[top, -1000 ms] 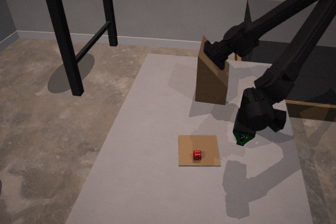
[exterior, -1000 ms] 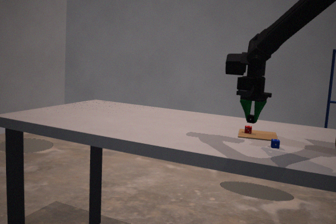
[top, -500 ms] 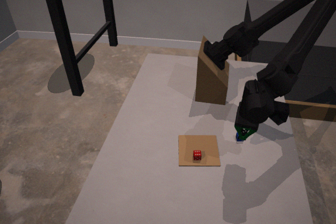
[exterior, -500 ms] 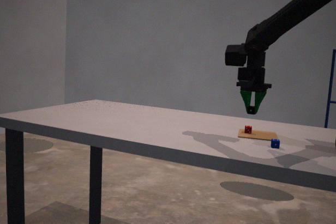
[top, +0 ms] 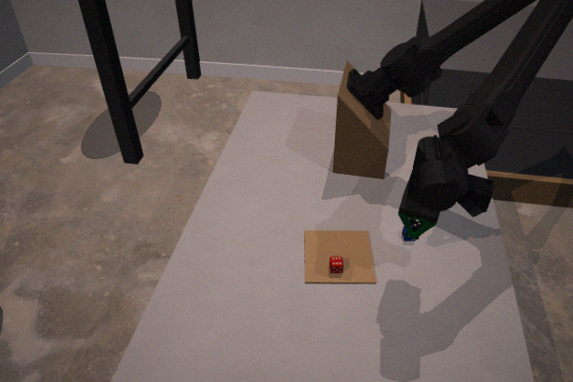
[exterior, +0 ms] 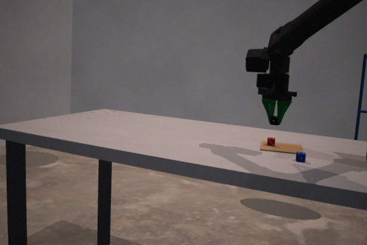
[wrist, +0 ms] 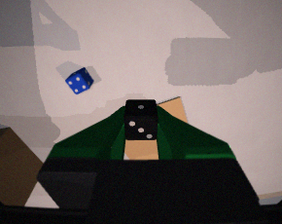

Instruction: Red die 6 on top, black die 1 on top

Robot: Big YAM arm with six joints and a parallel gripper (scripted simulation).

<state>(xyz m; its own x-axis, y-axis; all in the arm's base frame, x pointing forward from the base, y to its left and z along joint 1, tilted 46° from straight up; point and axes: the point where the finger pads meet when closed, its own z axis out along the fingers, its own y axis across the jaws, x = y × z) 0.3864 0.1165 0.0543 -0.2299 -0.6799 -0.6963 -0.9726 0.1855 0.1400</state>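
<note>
The black die is right at my hand. Also, from my hand: red die: 140 mm to the right, 100 mm below, 30 mm ahead; then tan mat: 140 mm to the right, 110 mm below, 10 mm behind; then blue die: 100 mm below, 90 mm behind, 10 mm to the left.
</note>
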